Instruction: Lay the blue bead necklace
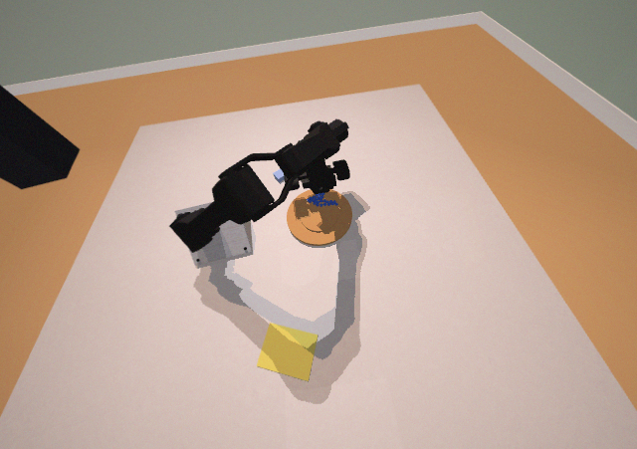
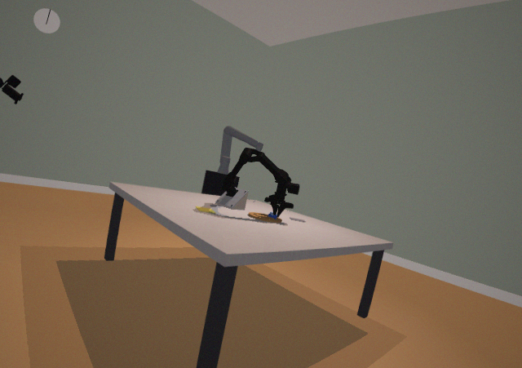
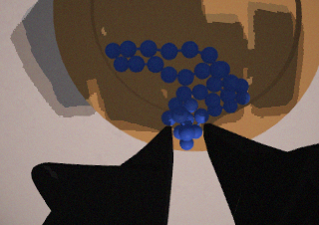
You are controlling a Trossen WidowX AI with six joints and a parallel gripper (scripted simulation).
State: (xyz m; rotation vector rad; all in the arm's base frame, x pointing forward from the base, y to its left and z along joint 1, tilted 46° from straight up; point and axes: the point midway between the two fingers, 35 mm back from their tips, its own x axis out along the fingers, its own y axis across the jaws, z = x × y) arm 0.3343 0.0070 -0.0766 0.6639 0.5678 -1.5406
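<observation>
My gripper tip is 20 mm past the round bead board, 80 mm to the left of it and 10 mm above it. The rest, counted from my gripper tip: yellow square patch 180 mm behind, 400 mm to the right, 10 mm below; then flat grey tile 20 mm ahead, 230 mm to the left, 10 mm below; then light blue cube 110 mm behind, 120 mm to the left, 10 mm below.
</observation>
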